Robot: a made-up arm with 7 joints. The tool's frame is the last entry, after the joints. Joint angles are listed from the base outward. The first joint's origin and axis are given. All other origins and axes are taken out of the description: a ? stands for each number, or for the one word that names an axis. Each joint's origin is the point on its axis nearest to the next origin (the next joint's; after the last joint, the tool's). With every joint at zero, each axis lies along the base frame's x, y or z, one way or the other. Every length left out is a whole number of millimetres.
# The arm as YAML. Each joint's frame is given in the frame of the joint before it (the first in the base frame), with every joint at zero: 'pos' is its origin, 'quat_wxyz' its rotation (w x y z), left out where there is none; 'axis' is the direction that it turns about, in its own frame. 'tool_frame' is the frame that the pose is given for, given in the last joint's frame.
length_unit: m
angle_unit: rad
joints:
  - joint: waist
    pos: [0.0, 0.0, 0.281]
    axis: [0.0, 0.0, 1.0]
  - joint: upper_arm
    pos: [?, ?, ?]
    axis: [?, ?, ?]
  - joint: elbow
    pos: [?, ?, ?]
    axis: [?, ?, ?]
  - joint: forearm
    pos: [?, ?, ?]
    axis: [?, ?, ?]
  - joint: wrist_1
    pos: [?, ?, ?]
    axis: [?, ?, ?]
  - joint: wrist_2
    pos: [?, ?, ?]
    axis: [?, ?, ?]
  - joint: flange
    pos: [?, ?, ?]
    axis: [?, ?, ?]
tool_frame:
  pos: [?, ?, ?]
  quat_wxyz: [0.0, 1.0, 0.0, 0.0]
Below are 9 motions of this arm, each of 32 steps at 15 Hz.
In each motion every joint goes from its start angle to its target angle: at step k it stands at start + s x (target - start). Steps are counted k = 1, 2, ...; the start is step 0. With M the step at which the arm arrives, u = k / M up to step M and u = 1 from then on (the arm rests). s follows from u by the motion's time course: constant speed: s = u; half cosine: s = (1 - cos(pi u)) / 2; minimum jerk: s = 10 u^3 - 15 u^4 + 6 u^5.
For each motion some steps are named. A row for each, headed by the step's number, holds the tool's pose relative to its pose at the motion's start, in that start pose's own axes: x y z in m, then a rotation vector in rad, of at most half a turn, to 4 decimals.
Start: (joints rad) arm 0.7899 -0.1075 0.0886 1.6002 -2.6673 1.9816 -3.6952
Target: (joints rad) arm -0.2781 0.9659 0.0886 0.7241 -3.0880 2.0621 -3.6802
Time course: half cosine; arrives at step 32
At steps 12, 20, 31, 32:
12: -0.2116 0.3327 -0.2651 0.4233 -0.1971 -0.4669
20: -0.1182 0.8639 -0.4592 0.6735 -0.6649 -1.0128
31: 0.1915 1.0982 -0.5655 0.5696 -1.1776 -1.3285
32: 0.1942 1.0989 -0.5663 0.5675 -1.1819 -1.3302

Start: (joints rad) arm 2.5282 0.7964 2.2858 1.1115 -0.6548 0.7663 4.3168
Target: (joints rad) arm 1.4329 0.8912 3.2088 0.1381 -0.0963 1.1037 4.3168
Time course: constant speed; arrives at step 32
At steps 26, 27, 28, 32:
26: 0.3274 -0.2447 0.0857 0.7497 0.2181 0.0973
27: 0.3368 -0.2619 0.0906 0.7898 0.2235 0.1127
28: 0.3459 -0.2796 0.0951 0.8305 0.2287 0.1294
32: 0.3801 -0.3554 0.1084 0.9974 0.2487 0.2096

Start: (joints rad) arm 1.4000 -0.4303 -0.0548 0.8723 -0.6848 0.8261 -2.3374
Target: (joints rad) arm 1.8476 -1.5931 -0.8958 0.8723 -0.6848 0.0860 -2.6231
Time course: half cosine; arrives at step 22
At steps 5, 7, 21, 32:
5: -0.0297 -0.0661 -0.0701 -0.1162 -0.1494 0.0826
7: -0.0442 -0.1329 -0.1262 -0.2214 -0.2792 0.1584
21: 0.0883 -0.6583 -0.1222 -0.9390 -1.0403 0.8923
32: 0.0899 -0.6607 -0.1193 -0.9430 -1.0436 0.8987

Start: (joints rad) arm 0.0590 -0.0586 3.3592 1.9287 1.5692 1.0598 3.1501
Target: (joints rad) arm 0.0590 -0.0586 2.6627 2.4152 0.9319 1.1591 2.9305
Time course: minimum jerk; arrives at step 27
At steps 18, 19, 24, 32:
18: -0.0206 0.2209 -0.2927 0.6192 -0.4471 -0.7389
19: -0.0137 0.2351 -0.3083 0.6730 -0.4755 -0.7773
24: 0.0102 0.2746 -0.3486 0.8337 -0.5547 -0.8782
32: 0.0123 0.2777 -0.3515 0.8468 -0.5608 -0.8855

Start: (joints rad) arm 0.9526 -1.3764 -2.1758 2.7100 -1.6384 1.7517 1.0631
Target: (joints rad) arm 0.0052 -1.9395 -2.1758 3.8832 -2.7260 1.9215 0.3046
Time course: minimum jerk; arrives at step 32
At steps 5, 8, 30, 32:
5: 0.0267 0.0232 0.0348 -0.0413 -0.0046 0.0268
8: 0.0843 0.0894 0.1211 -0.1498 -0.0218 0.0898
30: -0.2353 1.1707 0.5985 -1.6622 -1.1132 0.4275
32: -0.2376 1.1725 0.5977 -1.6653 -1.1181 0.4275

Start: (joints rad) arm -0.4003 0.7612 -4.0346 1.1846 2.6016 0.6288 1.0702
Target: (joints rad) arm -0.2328 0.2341 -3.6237 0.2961 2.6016 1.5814 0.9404
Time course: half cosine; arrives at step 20
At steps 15, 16, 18, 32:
15: 0.5998 0.0058 -0.3592 -0.3198 0.7375 0.2470
16: 0.6117 0.0068 -0.3967 -0.3259 0.7753 0.2714
18: 0.6226 0.0084 -0.4494 -0.3313 0.8265 0.3060
32: 0.6249 0.0091 -0.4675 -0.3324 0.8437 0.3180

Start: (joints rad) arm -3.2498 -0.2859 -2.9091 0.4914 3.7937 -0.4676 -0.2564
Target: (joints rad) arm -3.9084 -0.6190 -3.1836 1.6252 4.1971 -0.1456 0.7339
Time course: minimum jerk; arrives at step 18
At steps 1, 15, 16, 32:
1: -0.0012 0.0001 -0.0003 -0.0009 -0.0021 0.0032
15: -0.4291 -0.4536 -0.4527 -0.8595 -1.2177 1.7772
16: -0.4267 -0.4717 -0.4664 -0.8908 -1.2500 1.8081
32: -0.4253 -0.4804 -0.4730 -0.9061 -1.2657 1.8226

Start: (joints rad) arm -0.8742 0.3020 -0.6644 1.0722 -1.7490 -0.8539 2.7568
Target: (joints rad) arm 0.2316 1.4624 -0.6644 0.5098 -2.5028 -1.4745 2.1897
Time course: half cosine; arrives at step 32
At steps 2, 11, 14, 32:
2: -0.0068 0.0049 0.0084 -0.0163 -0.0201 -0.0103
11: -0.1917 0.1611 0.1466 -0.4376 -0.5588 -0.2656
14: -0.2754 0.2536 0.1592 -0.6648 -0.8459 -0.3729
32: -0.3735 0.4857 -0.0261 -1.7352 -1.7451 -0.2659

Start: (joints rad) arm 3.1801 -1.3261 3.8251 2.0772 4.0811 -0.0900 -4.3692
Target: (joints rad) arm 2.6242 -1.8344 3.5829 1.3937 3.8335 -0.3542 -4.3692
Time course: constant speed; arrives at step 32
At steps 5, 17, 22, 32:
5: -0.1094 0.0875 -0.0008 -0.0200 -0.1503 0.0581
17: -0.3790 0.2059 -0.0675 0.0203 -0.4865 0.2733
22: -0.4819 0.2124 -0.1131 0.0756 -0.6083 0.3884
32: -0.6454 0.1564 -0.2166 0.2550 -0.8044 0.6472

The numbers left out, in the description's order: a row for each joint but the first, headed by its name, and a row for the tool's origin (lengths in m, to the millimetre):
upper_arm: xyz 0.0 0.0 0.0, axis 0.0 1.0 0.0
elbow: xyz 0.0 0.0 0.407, axis 0.0 0.0 1.0
forearm: xyz 0.069 0.0 0.0, axis 0.0 -1.0 0.0
wrist_1: xyz 0.118 0.0 -0.522, axis 0.0 0.0 -1.0
wrist_2: xyz 0.0 0.0 0.0, axis 0.0 1.0 0.0
flange: xyz 0.093 0.0 -0.119, axis 0.0 0.0 -1.0
tool: xyz 0.0 0.0 0.0

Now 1 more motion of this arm.
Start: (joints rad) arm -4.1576 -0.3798 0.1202 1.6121 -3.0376 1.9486 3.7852
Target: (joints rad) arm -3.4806 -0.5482 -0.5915 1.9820 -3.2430 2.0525 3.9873
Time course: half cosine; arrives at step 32
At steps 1, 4, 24, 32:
1: 0.0004 0.0001 0.0010 0.0010 0.0013 0.0004
4: 0.0064 0.0023 0.0160 0.0152 0.0207 0.0060
24: 0.2334 0.1063 0.2604 0.3152 0.3797 0.0191
32: 0.2837 0.1350 0.2784 0.3610 0.4192 0.0006

